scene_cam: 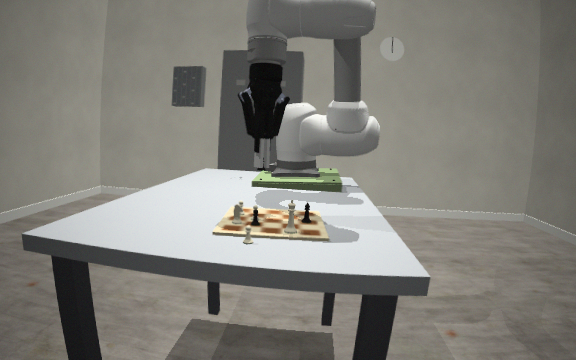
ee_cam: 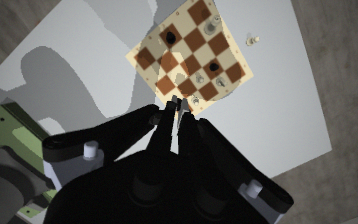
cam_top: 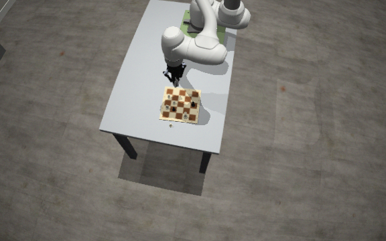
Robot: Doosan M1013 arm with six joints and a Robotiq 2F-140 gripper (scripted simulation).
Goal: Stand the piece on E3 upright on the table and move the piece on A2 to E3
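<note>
Right now my hand is 6 cm short of the chessboard, 4 cm to the right of it and 14 cm above it.
</note>
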